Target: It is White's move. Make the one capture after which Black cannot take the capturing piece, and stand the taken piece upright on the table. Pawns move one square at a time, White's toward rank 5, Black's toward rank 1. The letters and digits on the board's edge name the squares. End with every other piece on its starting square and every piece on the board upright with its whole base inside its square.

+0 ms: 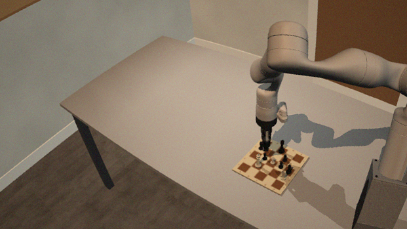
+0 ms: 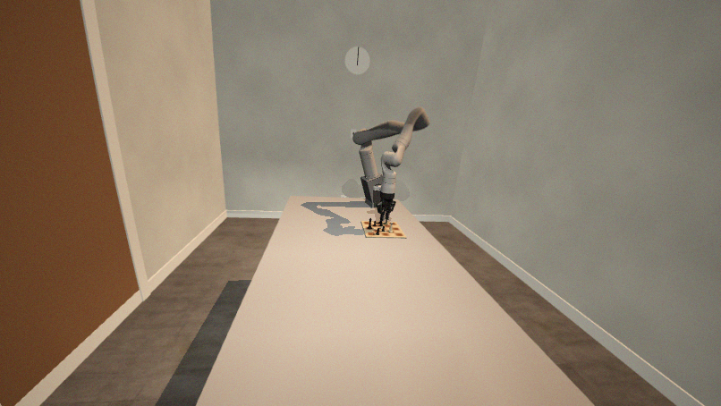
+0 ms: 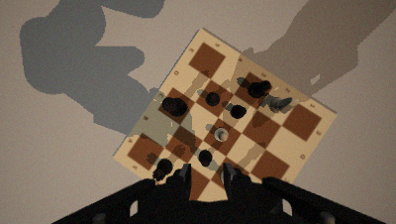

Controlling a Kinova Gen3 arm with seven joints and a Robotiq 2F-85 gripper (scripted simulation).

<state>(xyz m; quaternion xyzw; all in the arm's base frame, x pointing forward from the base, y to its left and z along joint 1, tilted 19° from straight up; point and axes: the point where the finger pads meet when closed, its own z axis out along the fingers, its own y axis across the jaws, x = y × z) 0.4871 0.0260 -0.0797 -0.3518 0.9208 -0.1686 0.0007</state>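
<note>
My hand is 50 mm above the white piece and 40 mm to the right of it. From my hand the other things lie so: small chessboard 90 mm below, 40 mm behind; white pawn 70 mm below, 40 mm behind; tall black piece 70 mm to the right, 50 mm below, 30 mm behind.
</note>
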